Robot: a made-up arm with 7 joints.
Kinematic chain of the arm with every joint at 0, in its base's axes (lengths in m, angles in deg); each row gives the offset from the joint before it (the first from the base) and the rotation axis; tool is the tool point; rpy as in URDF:
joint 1: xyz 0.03 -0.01 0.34 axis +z
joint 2: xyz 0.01 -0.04 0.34 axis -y
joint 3: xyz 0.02 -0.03 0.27 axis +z
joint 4: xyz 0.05 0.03 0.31 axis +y
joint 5: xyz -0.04 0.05 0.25 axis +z
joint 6: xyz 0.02 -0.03 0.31 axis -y
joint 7: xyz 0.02 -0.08 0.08 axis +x
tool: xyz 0 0.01 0 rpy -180 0 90
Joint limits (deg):
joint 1: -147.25..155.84
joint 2: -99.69..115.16
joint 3: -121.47..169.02
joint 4: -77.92..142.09
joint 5: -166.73..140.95
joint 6: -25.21..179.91
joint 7: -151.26..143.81
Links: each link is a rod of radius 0.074 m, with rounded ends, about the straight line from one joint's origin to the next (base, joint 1, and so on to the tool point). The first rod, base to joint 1, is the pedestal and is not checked.
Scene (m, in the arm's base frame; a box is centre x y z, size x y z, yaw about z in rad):
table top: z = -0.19
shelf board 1: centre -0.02 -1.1 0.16 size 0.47 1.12 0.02 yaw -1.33
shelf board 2: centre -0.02 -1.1 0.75 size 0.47 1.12 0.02 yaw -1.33
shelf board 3: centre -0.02 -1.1 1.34 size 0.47 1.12 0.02 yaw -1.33
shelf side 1: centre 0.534 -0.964 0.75 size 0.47 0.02 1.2 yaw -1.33
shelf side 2: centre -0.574 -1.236 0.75 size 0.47 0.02 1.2 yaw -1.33
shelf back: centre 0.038 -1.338 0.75 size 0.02 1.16 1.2 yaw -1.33
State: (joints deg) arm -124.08 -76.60 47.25 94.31 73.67 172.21 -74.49
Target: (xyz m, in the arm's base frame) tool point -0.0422 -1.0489 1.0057
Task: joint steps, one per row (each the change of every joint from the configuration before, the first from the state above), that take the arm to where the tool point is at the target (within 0.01 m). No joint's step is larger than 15 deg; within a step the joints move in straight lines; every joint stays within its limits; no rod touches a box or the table.
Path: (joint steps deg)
1: -9.26 10.12 -7.37 -7.57 -2.86 -8.24 -2.20
2: -9.25 10.11 -7.37 -7.57 -2.86 -8.24 -2.20
3: 5.29 14.65 7.18 3.23 1.73 -4.59 1.85
4: 5.30 14.66 7.18 3.23 1.73 -4.59 1.86
5: 6.15 -6.54 -0.45 -12.44 -1.35 -2.64 0.10
6: 6.15 -6.54 -0.44 -12.44 -1.36 -2.65 0.11
7: 6.15 -6.54 -0.45 -12.44 -1.35 -2.65 0.10
8: 6.15 -6.54 -0.44 -12.43 -1.36 -2.65 0.10
9: 6.15 -6.54 -0.45 -12.44 -1.36 -2.65 0.10

